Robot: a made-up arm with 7 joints. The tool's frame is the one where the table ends. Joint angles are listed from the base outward.
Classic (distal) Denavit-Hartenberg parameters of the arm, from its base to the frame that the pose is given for. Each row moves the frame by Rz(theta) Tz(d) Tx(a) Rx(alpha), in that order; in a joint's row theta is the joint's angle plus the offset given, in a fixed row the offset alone. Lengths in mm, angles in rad.
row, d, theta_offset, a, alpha
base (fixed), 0, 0, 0, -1.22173
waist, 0, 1.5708, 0, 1.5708
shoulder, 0, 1.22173, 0, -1.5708
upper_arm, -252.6, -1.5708, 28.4, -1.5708
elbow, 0, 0, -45.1, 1.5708
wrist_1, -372.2, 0, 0, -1.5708
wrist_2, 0, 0, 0, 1.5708
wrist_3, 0, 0, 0, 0
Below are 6 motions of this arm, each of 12 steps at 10 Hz.
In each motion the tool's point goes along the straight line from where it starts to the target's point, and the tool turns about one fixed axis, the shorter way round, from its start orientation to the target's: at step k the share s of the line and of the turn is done. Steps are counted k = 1, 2, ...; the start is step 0. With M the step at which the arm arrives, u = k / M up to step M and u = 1 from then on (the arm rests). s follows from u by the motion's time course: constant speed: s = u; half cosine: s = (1 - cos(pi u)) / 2; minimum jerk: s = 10 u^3 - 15 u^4 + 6 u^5.
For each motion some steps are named. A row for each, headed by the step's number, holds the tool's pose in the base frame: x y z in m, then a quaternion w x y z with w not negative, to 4 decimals.
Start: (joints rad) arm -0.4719 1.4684 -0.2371 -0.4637 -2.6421 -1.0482 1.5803
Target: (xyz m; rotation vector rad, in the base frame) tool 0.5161 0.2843 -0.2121 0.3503 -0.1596 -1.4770
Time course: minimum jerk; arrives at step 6
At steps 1, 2, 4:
1: 0.2775 0.5544 -0.0108 0.7976 0.3643 0.2892 -0.3840
2: 0.3207 0.5056 -0.0472 0.7995 0.3329 0.2268 -0.4455
4: 0.4642 0.3431 -0.1683 0.7564 0.2090 0.0081 -0.6197

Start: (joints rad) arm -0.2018 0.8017 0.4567 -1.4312 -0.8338 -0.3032 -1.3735
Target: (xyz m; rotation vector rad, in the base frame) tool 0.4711 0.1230 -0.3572 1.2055 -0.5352 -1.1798
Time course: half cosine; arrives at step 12
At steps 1, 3, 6, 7, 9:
1: 0.3927 0.3412 -0.0536 0.0698 0.8306 -0.0497 -0.5502
3: 0.4030 0.3124 -0.0936 0.1518 0.8104 -0.0773 -0.5605
6: 0.4312 0.2340 -0.2028 0.3680 0.7228 -0.1489 -0.5657
7: 0.4415 0.2052 -0.2427 0.4422 0.6796 -0.1730 -0.5591
9: 0.4594 0.1555 -0.3120 0.5622 0.5921 -0.2116 -0.5372

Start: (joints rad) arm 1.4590 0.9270 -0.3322 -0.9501 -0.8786 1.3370 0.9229
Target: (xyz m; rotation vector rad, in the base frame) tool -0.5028 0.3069 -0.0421 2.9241 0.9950 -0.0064
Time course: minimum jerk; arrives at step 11
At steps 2, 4, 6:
2: -0.4455 0.2980 -0.2438 0.5078 0.6527 0.4750 -0.3008
4: -0.4582 0.3000 -0.1991 0.4136 0.7490 0.4577 -0.2418
6: -0.4779 0.3030 -0.1298 0.2505 0.8651 0.4113 -0.1403

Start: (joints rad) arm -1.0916 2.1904 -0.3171 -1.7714 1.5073 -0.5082 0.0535
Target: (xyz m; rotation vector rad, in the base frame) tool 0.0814 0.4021 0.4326 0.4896 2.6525 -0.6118
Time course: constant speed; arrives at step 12
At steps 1, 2, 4, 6, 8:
1: 0.2182 0.1497 0.3815 0.1154 0.0690 -0.9551 -0.2641
2: 0.2057 0.1727 0.3861 0.0880 0.0466 -0.9700 -0.2218
4: 0.1809 0.2186 0.3954 0.0325 0.0014 -0.9903 -0.1352
6: 0.1560 0.2644 0.4047 0.0235 0.0439 0.9977 0.0469
8: 0.1311 0.3103 0.4140 0.0792 0.0886 0.9920 -0.0421

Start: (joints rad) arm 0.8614 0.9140 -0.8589 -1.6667 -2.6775 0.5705 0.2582
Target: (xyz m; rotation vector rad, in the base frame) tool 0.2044 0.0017 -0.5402 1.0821 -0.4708 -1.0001
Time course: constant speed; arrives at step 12
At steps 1, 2, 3, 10, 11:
1: -0.0932 0.0400 -0.4699 0.0606 0.3840 -0.2826 -0.8769
2: -0.0661 0.0365 -0.4762 0.1290 0.4058 -0.2837 -0.8592
3: -0.0391 0.0330 -0.4826 0.1966 0.4254 -0.2832 -0.8367
10: 0.1503 0.0087 -0.5274 0.6203 0.4931 -0.2380 -0.5616
11: 0.1773 0.0052 -0.5338 0.6697 0.4923 -0.2259 -0.5080

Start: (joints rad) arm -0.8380 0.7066 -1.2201 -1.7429 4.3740 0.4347 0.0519
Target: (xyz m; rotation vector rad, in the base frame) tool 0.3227 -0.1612 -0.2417 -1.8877 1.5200 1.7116
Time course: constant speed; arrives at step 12
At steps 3, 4, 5, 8, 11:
3: 0.3457 -0.1987 -0.2233 0.2155 -0.6155 0.5048 0.5656
4: 0.3432 -0.1945 -0.2254 0.2014 -0.6181 0.5058 0.5671
5: 0.3406 -0.1904 -0.2274 0.1872 -0.6205 0.5068 0.5684
8: 0.3329 -0.1779 -0.2335 0.1445 -0.6270 0.5089 0.5718
11: 0.3253 -0.1654 -0.2397 0.1015 -0.6323 0.5102 0.5741

